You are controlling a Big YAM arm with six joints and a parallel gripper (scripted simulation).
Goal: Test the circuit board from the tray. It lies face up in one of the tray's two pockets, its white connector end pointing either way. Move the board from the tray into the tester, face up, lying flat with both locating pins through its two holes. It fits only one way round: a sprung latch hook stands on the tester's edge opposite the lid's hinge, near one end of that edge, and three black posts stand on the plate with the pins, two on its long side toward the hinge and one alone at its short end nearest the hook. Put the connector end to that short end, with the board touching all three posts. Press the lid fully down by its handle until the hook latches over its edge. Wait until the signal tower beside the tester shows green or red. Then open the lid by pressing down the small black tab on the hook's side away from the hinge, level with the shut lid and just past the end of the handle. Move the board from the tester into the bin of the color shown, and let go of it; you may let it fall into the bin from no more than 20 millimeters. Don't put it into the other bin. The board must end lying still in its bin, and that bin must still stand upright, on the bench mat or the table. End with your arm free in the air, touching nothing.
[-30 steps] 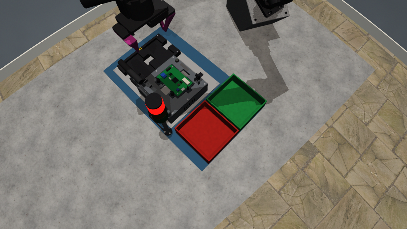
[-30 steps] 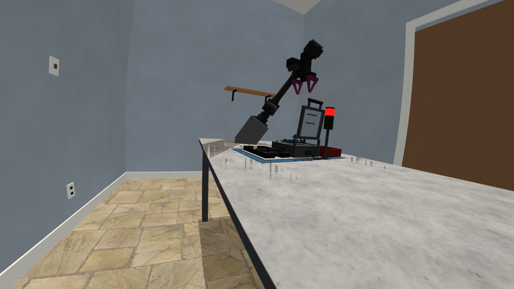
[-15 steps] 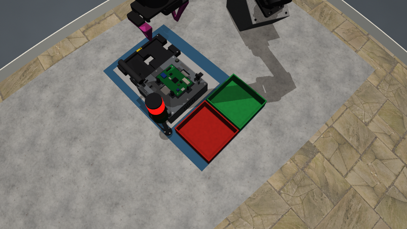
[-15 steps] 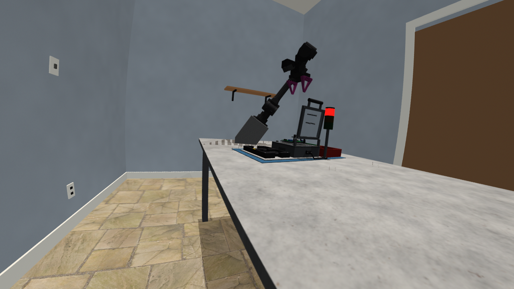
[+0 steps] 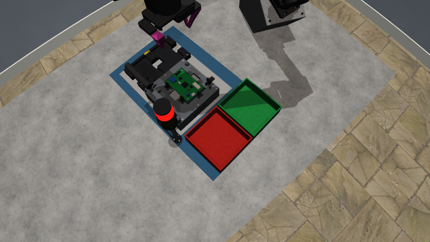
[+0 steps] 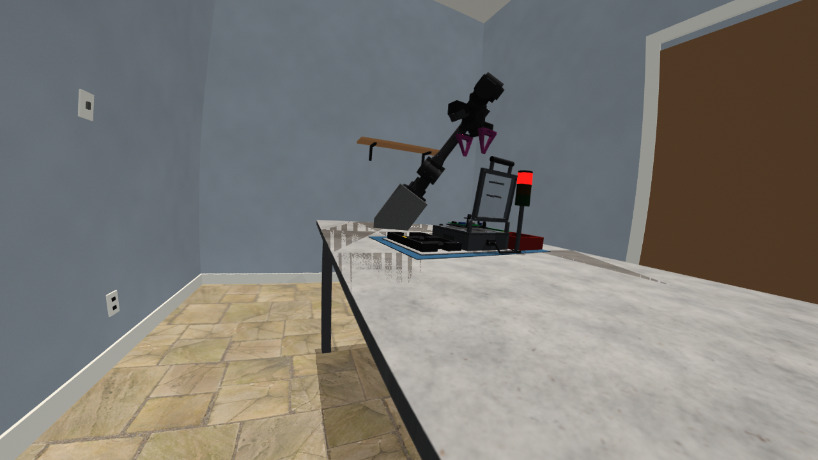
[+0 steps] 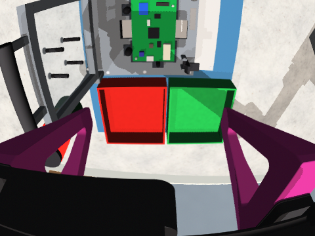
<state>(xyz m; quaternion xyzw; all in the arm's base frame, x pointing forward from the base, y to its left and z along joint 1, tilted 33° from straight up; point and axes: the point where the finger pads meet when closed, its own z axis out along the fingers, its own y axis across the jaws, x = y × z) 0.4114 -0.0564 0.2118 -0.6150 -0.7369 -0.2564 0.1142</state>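
Now: hand 240 mm above the green circuit board. Round my hand: clear lid (110 mm ahead, 20 mm to the left, 130 mm below); tester plate (10 mm ahead, 10 mm to the left, 240 mm below); latch hook (70 mm behind, 40 mm to the left, 220 mm below).
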